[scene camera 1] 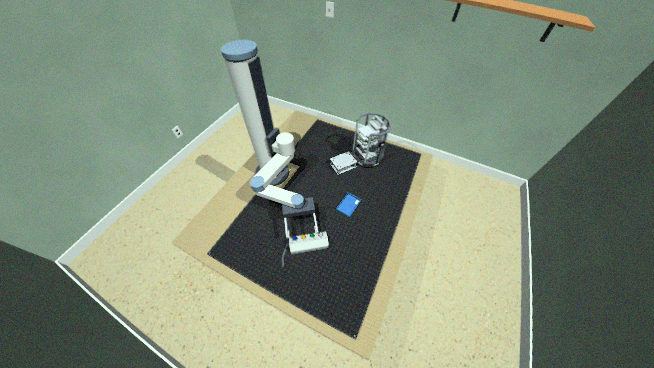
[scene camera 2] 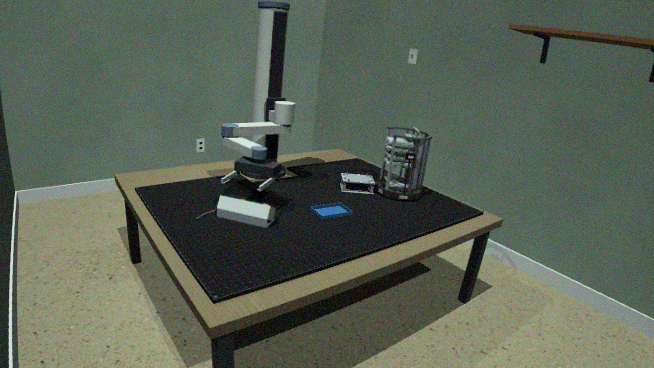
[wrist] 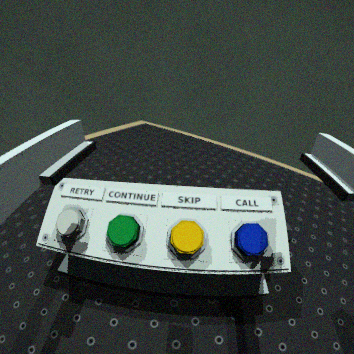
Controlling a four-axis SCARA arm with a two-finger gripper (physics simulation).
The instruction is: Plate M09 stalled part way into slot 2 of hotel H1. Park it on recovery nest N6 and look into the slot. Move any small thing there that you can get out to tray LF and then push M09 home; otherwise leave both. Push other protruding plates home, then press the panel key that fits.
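Frame: origin at the arm's base, x down, y right, z back, level; centimetres.
Where they show: gripper, fingertip midpoint: (scene camera 1: 302,235) (scene camera 2: 240,185) (wrist: 200,135).
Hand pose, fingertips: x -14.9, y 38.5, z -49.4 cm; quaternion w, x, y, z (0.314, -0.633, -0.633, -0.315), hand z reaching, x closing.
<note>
Each offset is from my fingertips to the top centre of the thing. "pt": to the spot under its first point. Level surfaces: height alone.
My gripper (scene camera 1: 302,233) (scene camera 2: 242,185) (wrist: 200,135) is wide open and empty, above and behind the key panel {dx +5.3, dy -1.6, dz -2.5 cm} (scene camera 1: 309,244) (scene camera 2: 244,211) (wrist: 155,242). In the wrist view the panel has a white RETRY key {dx +6.2, dy -7.9, dz -7.1 cm} (wrist: 70,221), a green CONTINUE key {dx +6.2, dy -4.9, dz -3.1 cm} (wrist: 123,230), a yellow SKIP key {dx +6.2, dy -1.9, dz +0.9 cm} (wrist: 187,237) and a blue CALL key {dx +6.2, dy +1.2, dz +4.9 cm} (wrist: 251,239). Hotel H1 {pt dx +9.6, dy -75.8, dz -13.8 cm} (scene camera 1: 370,163) (scene camera 2: 402,196) holds a stack of pale plates (scene camera 2: 397,142); M09 and slot 2 cannot be told apart. Nest N6 {dx +6.7, dy -68.0, dz +4.8 cm} (scene camera 1: 344,161) (scene camera 2: 357,178) shows no plate on top. Blue tray LF {dx +11.9, dy -37.4, dz -12.9 cm} (scene camera 1: 346,205) (scene camera 2: 330,211) shows a small white patch at one end.
The arm's column (scene camera 1: 248,100) (scene camera 2: 263,65) stands at the table's back left. A cable {pt dx +13.0, dy +12.4, dz +6.7 cm} (scene camera 1: 283,257) (scene camera 2: 205,215) runs from the panel's side. The black perforated mat {dx +13.7 cm} (scene camera 1: 330,290) (scene camera 2: 225,270) lies on the wooden table, whose edge (wrist: 225,145) shows in the wrist view.
</note>
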